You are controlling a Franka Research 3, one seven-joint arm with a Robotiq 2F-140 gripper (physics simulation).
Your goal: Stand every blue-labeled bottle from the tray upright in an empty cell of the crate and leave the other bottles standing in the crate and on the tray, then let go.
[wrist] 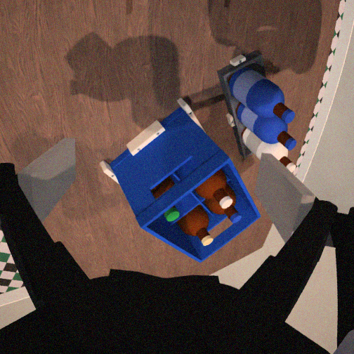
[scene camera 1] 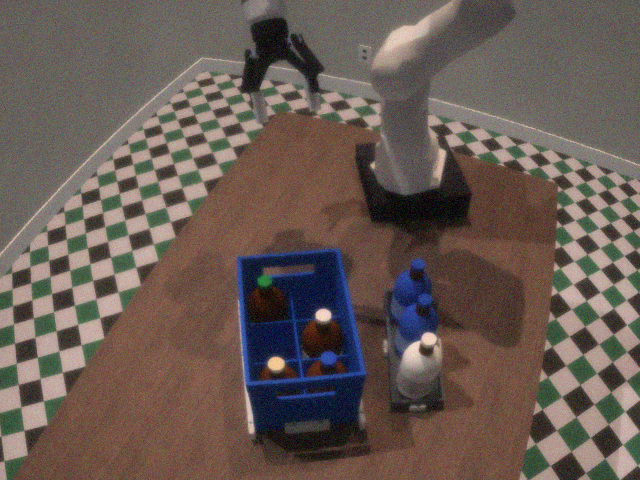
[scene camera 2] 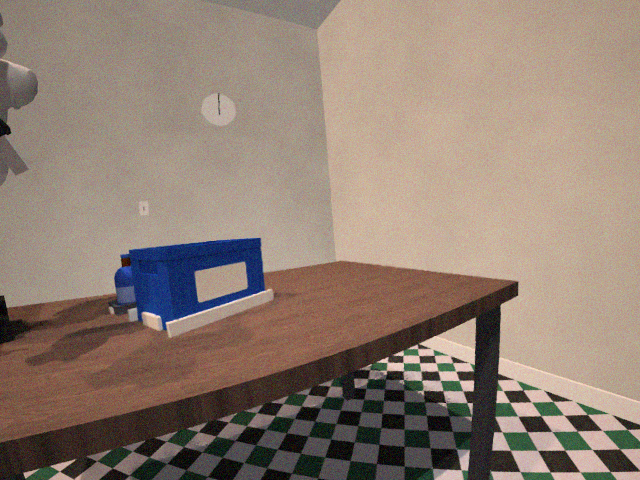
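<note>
The blue crate [scene camera 1: 320,410] [scene camera 2: 180,297] [wrist: 185,145] holds brown bottles in scene camera 1: green-capped [scene camera 1: 267,302] back left, white-capped [scene camera 1: 323,338] middle right, cream-capped [scene camera 1: 276,365] front left, blue-capped [scene camera 1: 328,359] front right. Its back-right and middle-left cells look empty. The dark tray [scene camera 1: 388,330] [wrist: 227,90] right of it bears two upright blue bottles, the back one [scene camera 1: 410,286] [wrist: 265,95] and the middle one [scene camera 1: 417,324] [wrist: 270,127], and a white bottle [scene camera 1: 419,367] at the front. My gripper [scene camera 1: 287,114] [wrist: 166,165] is open and empty, high up and back from crate and tray.
The arm's black base [scene camera 1: 418,206] stands on the wooden table [scene camera 1: 196,361] [scene camera 2: 361,304] behind the tray. White strips [scene camera 2: 222,312] [wrist: 145,137] run along the crate's foot. The crate's walls rise around its cells. The bottles on the tray stand close together in a row.
</note>
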